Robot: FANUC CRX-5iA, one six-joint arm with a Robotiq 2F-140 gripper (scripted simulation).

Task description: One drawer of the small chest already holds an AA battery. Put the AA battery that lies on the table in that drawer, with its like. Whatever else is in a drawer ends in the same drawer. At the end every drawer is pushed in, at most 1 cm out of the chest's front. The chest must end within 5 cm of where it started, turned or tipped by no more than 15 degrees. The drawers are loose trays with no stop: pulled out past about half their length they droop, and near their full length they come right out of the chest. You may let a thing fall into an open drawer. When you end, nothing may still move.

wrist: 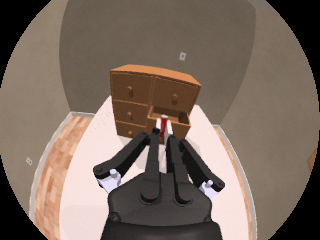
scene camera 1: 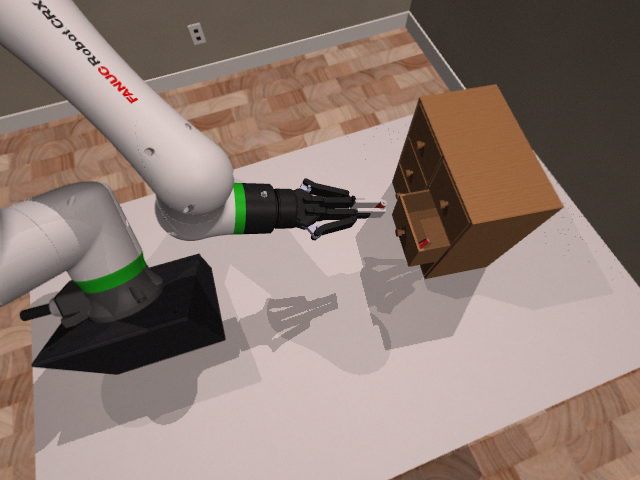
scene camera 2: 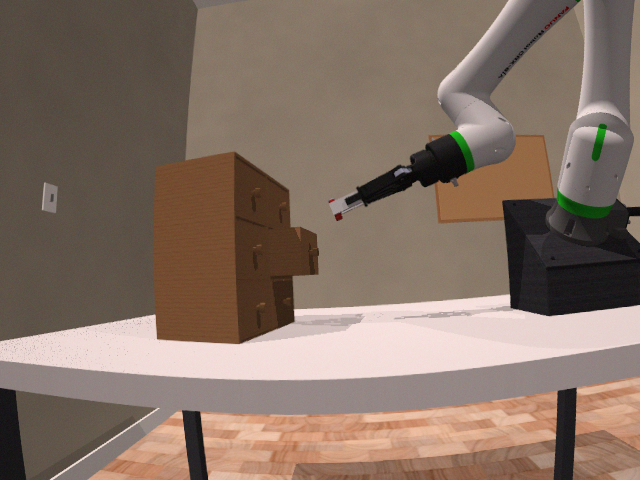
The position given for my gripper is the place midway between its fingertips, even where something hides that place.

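My gripper [scene camera 1: 381,208] is visible to me, and I see it [scene camera 2: 332,210] and [wrist: 162,125] too. There is a brown wooden chest [scene camera 2: 195,256], [scene camera 1: 506,194]. I can see a drawer [scene camera 2: 280,290] and a drawer [scene camera 2: 254,298]. I also see a drawer [scene camera 1: 415,216], a drawer [scene camera 1: 409,161], a drawer [scene camera 1: 450,207] and a drawer [scene camera 1: 429,154].
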